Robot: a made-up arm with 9 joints. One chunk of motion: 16 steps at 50 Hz.
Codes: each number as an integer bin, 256 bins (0 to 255) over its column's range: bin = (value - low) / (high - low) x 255, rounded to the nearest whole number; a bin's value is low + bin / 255 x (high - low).
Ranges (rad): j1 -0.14..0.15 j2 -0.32..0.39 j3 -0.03..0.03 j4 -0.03..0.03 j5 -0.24..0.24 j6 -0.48..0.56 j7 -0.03..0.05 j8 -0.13..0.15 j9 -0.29..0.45
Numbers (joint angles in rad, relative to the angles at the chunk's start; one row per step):
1: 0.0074 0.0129 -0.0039 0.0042 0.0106 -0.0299 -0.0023 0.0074 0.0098
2: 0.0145 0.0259 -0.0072 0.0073 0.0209 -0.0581 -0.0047 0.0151 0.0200
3: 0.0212 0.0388 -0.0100 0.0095 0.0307 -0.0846 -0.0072 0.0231 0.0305
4: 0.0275 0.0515 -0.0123 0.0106 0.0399 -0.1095 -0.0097 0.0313 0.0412
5: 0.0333 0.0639 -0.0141 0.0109 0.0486 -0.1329 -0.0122 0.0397 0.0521
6: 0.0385 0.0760 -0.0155 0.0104 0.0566 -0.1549 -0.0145 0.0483 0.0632
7: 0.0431 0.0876 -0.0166 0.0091 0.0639 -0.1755 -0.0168 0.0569 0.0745
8: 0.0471 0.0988 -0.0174 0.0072 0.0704 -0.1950 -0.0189 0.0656 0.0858
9: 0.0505 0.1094 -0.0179 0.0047 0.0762 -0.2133 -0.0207 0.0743 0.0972
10: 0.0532 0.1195 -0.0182 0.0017 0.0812 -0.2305 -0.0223 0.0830 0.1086
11: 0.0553 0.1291 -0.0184 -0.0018 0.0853 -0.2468 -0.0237 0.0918 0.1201
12: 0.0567 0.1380 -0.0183 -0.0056 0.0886 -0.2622 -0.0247 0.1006 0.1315
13: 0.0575 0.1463 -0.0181 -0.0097 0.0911 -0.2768 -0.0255 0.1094 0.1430
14: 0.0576 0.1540 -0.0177 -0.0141 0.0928 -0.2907 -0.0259 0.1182 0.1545
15: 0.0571 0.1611 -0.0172 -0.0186 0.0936 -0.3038 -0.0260 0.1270 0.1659
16: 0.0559 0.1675 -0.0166 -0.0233 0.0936 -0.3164 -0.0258 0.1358 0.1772
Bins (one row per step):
1: 130 120 111 145 133 110 88 125 103
2: 136 124 97 159 139 103 81 132 107
3: 142 129 85 168 144 97 73 139 110
4: 147 133 75 173 149 91 65 147 114
5: 152 138 68 174 153 85 57 155 118
6: 157 142 62 172 158 80 49 162 122
7: 161 146 57 166 161 75 42 170 126
8: 165 150 54 158 165 70 35 178 129
9: 168 154 51 147 168 65 30 186 133
10: 170 158 50 135 171 61 25 194 137
11: 172 161 49 120 173 57 20 202 141
12: 173 164 50 104 175 53 17 210 145
13: 174 167 51 86 176 50 14 218 149
14: 174 170 52 68 177 46 13 226 153
15: 173 173 54 48 177 43 13 234 157
16: 172 175 57 28 177 40 13 242 161

